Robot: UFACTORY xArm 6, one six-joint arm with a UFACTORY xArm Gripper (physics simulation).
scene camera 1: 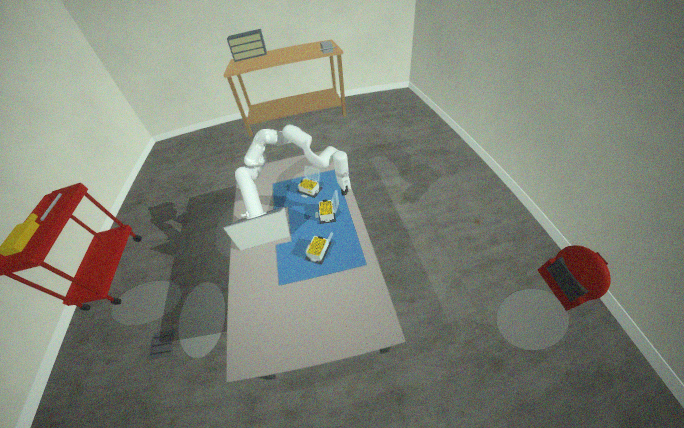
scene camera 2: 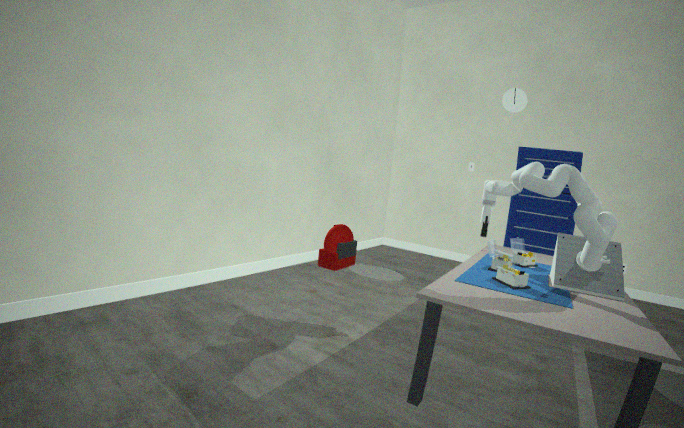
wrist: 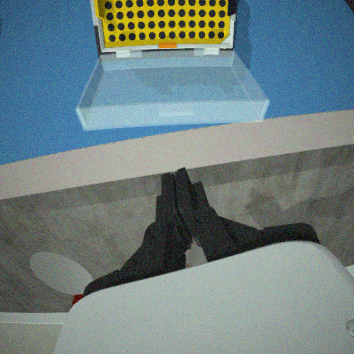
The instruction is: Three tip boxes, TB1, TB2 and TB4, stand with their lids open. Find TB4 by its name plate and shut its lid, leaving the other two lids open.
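Places are measured from the arm's base along level axes (x down, y ahead, z right), in metres.
Pixels of known places: gripper, between the fingertips: (scene camera 1: 344,194) (scene camera 2: 483,236) (wrist: 180,186); arm's base, origin of its link: (scene camera 1: 256,216) (scene camera 2: 588,261).
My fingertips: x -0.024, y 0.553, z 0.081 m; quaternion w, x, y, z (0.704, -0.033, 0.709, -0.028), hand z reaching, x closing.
Note:
Ahead of a thing's pixels: the offset from my fingertips to its top centre. "*": to the spot under its first point. Level surfaces: height alone.
Three white tip boxes with yellow racks stand lid-open on the blue mat: a far one (scene camera 1: 308,186) (scene camera 2: 525,259), a middle one (scene camera 1: 326,207) (scene camera 2: 500,262) and a near one (scene camera 1: 317,247) (scene camera 2: 511,277). Their name plates cannot be read in these frames, so I cannot tell which is TB4. In the wrist view a yellow rack {* dx +0.099, dy -0.104, dz -0.025 m} (wrist: 167,22), apparently the middle box's, has its clear lid {* dx +0.051, dy -0.053, dz -0.013 m} (wrist: 172,90) tipped back towards the gripper. My gripper (scene camera 1: 345,191) (scene camera 2: 484,235) (wrist: 180,186) is shut and empty, above and outside the table edge, beyond that lid and apart from it.
The blue mat {dx +0.156 m} (scene camera 1: 297,275) (scene camera 2: 554,301) lies on the pale table {dx +0.159 m} (scene camera 1: 307,323) (scene camera 2: 605,325). A light grey slanted panel (scene camera 1: 259,229) (scene camera 2: 616,262) stands by the arm's base. A red cart (scene camera 1: 98,264), a wooden bench (scene camera 1: 287,56) and a red object (scene camera 1: 587,270) (scene camera 2: 338,239) stand away from the table.

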